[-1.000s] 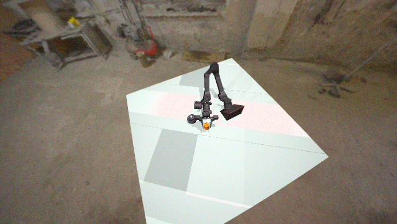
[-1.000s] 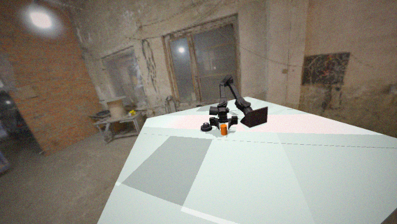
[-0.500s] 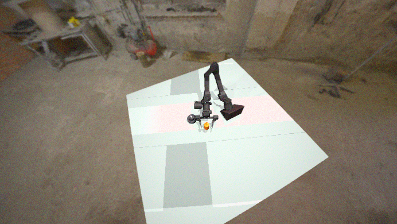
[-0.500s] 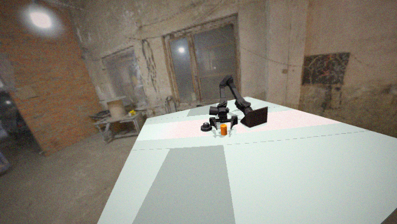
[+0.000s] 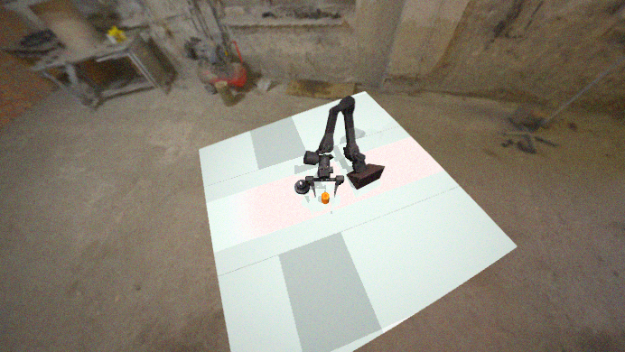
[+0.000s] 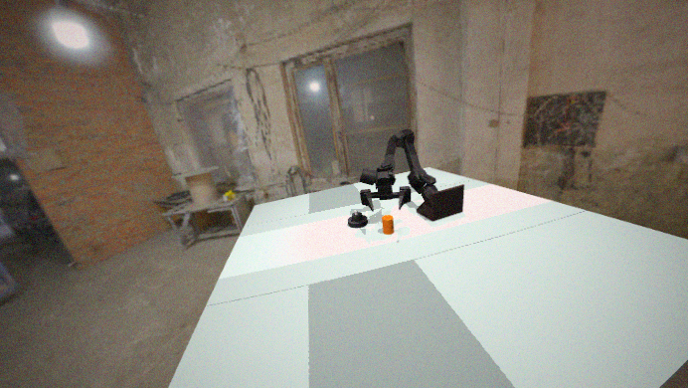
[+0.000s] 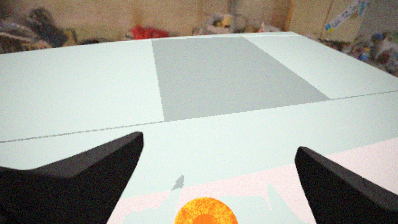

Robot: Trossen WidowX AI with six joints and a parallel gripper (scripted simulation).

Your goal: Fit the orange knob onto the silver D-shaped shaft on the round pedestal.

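Now: gripper tip 20 mm past the orange knob, 20 mm to the left of it and 60 mm above it. Also, from my gripper tip: round pedestal 60 mm ahead, 150 mm to the right, 70 mm below.
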